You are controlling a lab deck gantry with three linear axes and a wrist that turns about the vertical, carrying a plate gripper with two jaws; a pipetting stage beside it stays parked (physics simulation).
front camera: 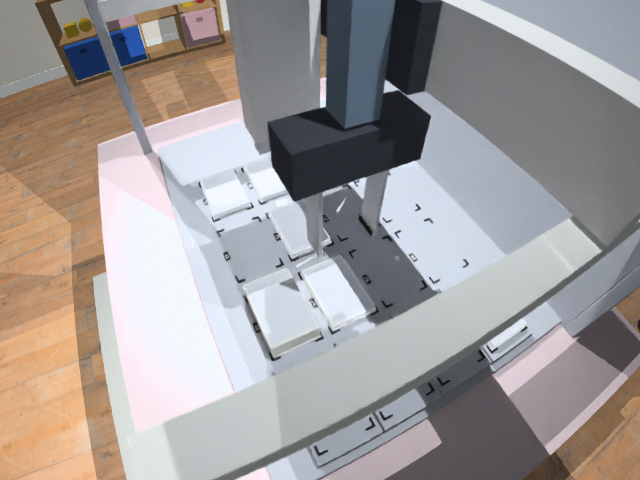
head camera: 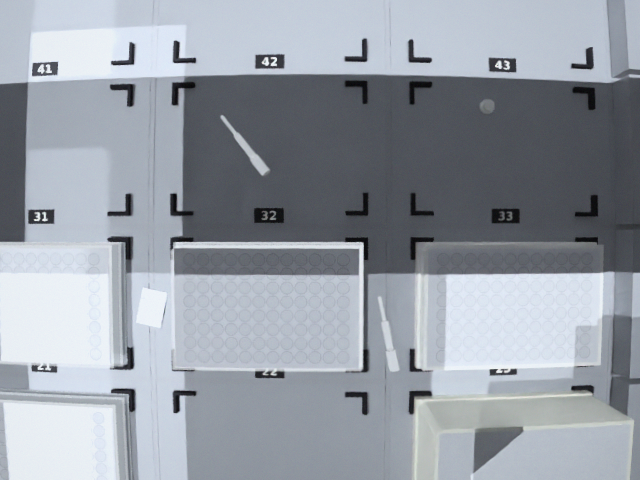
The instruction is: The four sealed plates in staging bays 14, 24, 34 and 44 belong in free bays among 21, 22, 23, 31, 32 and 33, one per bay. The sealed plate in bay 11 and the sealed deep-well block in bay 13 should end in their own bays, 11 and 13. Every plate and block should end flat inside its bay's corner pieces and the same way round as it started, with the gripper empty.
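Frame: origin at the robot's base, x ahead, y left, z up, level; millimetres.
Where they show: gripper, fingertip midpoint: (front camera: 342,236); robot's base, origin of the base link: (front camera: 200,183).
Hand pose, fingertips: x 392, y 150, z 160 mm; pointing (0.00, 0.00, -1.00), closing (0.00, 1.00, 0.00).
Note:
Each offset is from my fingertips to the top centre of the thing. "spot": to the spot under its first point.
My gripper (front camera: 343,241) is open and empty, with its jaws above the deck around bays 22 and 32; it does not show in the head view. Sealed plates lie in bay 21 {spot: 146 mm down, 316 mm back, 9 mm right} (front camera: 266,179) (head camera: 51,320), bay 22 {spot: 146 mm down, 161 mm back, 14 mm right} (front camera: 292,227) (head camera: 267,310) and bay 23 {spot: 146 mm down, 6 mm ahead, 2 mm right} (front camera: 338,291) (head camera: 519,320). The bay 11 plate {146 mm down, 328 mm back, 107 mm right} (front camera: 224,193) (head camera: 51,444) and the deep-well block {118 mm down, 0 mm ahead, 107 mm right} (front camera: 281,312) (head camera: 547,457) in bay 13 sit in their bays. A sealed plate {131 mm down, 164 mm ahead, 214 mm left} (front camera: 507,335) is in staging bay 44. Staging bays 14, 24 and 34 hold no plate. Bays 32 and 33 hold no plate.
A pipette tip {spot: 155 mm down, 177 mm back, 106 mm left} (front camera: 341,205) (head camera: 245,147) lies in bay 32, a small round cap {156 mm down, 12 mm back, 137 mm left} (front camera: 397,257) (head camera: 486,106) in bay 33. Another tip {spot: 155 mm down, 83 mm back, 22 mm right} (head camera: 388,338) lies between bays 22 and 23, a white scrap {159 mm down, 246 mm back, 3 mm right} (head camera: 151,307) between 21 and 22. The pipetting stage (front camera: 279,67) stands behind the gripper.

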